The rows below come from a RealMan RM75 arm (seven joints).
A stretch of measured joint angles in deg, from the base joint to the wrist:
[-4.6 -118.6 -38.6 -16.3 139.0 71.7 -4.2]
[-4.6 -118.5 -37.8 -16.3 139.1 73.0 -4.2]
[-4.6 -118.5 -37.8 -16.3 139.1 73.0 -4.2]
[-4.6 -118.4 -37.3 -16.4 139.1 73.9 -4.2]
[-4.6 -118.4 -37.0 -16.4 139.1 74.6 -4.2]
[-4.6 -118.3 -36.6 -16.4 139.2 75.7 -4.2]
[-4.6 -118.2 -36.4 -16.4 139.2 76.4 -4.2]
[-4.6 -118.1 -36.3 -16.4 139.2 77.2 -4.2]
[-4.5 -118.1 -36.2 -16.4 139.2 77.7 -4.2]
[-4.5 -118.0 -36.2 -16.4 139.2 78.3 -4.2]
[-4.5 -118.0 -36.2 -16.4 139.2 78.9 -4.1]
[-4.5 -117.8 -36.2 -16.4 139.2 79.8 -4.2]
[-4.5 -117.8 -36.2 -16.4 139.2 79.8 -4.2]
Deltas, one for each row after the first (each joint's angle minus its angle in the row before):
[0.0 0.1 0.8 0.0 0.1 1.3 0.0]
[0.0 0.0 0.0 0.0 0.0 0.0 0.0]
[0.0 0.1 0.5 -0.1 0.0 0.9 0.0]
[0.0 0.0 0.3 0.0 0.0 0.7 0.0]
[0.0 0.1 0.4 0.0 0.1 1.1 0.0]
[0.0 0.1 0.2 0.0 0.0 0.7 0.0]
[0.0 0.1 0.1 0.0 0.0 0.8 0.0]
[0.1 0.0 0.1 0.0 0.0 0.5 0.0]
[0.0 0.1 0.0 0.0 0.0 0.6 0.0]
[0.0 0.0 0.0 0.0 0.0 0.6 0.1]
[0.0 0.2 0.0 0.0 0.0 0.9 -0.1]
[0.0 0.0 0.0 0.0 0.0 0.0 0.0]

